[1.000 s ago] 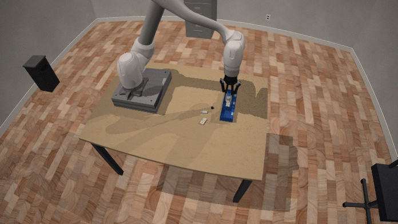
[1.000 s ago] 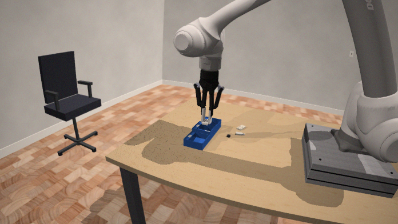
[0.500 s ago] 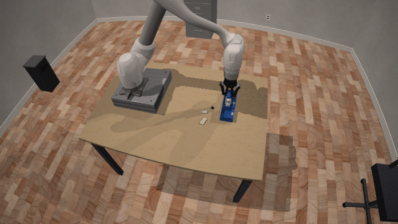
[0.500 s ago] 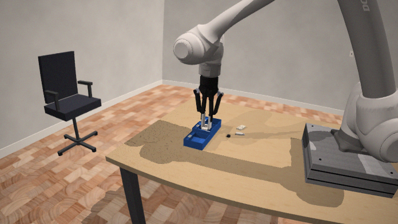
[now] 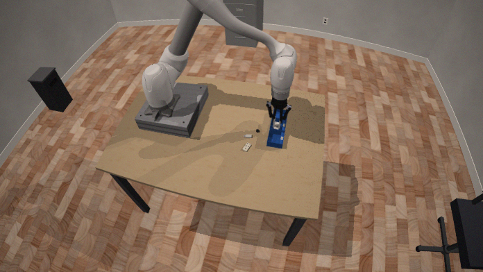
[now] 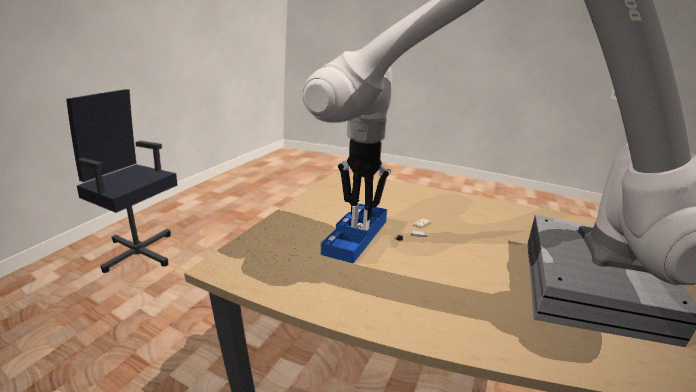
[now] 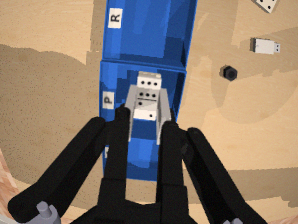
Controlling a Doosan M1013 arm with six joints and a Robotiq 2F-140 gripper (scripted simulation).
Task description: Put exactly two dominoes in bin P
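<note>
Now: hand 10 mm short of the blue bin block and 30 mm above it. The rest, counted from my hand: white usb stick: 150 mm behind, 80 mm to the right, 50 mm below; small black nut: 100 mm behind, 30 mm to the right, 50 mm below; domino: 40 mm below.
</note>
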